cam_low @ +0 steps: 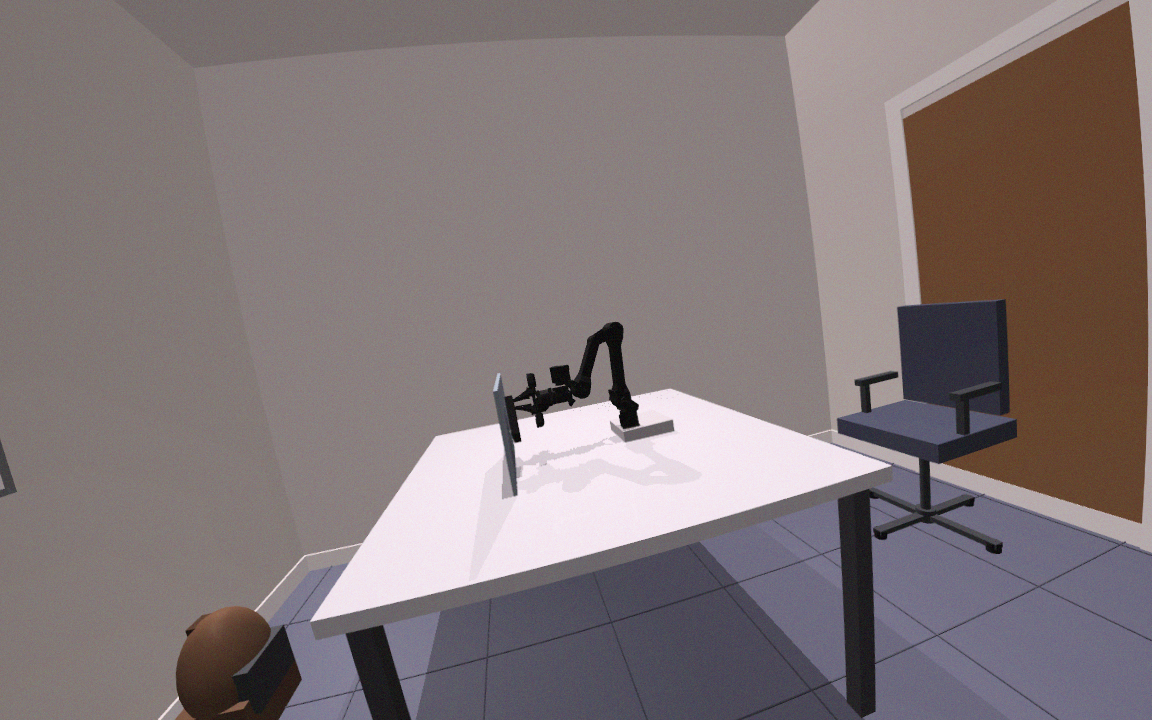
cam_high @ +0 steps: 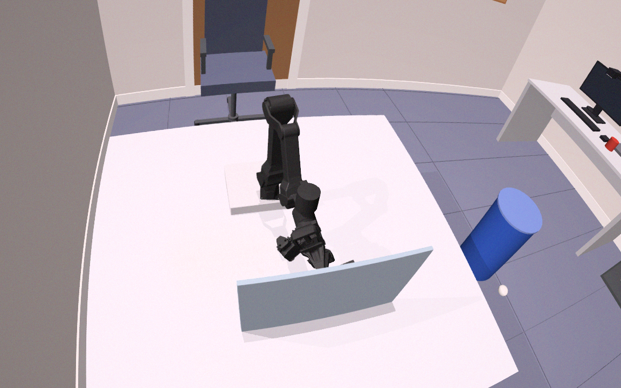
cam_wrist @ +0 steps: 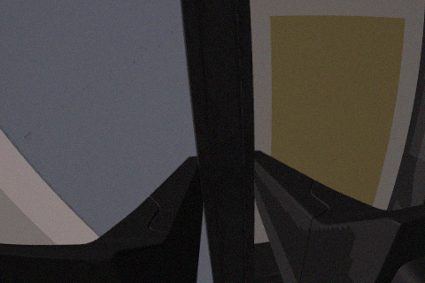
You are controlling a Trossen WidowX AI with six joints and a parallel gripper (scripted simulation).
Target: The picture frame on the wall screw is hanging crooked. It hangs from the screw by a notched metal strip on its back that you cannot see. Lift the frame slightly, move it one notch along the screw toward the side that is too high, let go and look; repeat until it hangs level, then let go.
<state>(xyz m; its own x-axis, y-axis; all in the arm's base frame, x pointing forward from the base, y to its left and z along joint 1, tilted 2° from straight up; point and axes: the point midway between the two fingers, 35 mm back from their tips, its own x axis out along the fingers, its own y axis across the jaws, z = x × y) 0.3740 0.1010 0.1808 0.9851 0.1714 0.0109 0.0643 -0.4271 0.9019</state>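
Right now my gripper tip is 50 mm above the picture frame and 20 mm to the right of it. The rest, counted from my gripper tip: wall panel 60 mm below, 30 mm to the left, 20 mm ahead.
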